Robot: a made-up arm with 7 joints. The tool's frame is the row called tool.
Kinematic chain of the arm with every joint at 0, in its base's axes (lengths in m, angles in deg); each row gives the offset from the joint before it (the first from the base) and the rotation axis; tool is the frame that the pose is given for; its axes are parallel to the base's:
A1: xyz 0 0.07 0 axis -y
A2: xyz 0 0.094 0 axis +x
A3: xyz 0 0 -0.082 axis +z
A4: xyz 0 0 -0.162 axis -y
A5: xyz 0 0 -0.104 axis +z
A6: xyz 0 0 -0.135 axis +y
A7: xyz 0 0 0 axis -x
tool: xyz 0 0 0
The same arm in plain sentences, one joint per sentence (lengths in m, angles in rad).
The arm has seven revolute joints in a row. What follows holds with every joint at zero, and every direction is one of the base frame's. Joint 1 sits 0.0700 m along +y from the base frame's origin and turns about -y. Joint 2 sits 0.0940 m along +y from joint 1 and turns about +x. Joint 3 sits 0.0820 m along -z from joint 2 and turns about +z. Joint 4 sits 0.1620 m along -z from joint 3 and turns about -y. Joint 5 sits 0.1040 m along -z from joint 4 and turns about +z. Joint 6 sits 0.1350 m along -z from joint 5 and turns about +y. Joint 7 sits at the same point as joint 6 and turns about -x. The tool frame, which is the frame that the pose is given for, sits at the same point as joint 7; its axes are parallel to the base frame's.
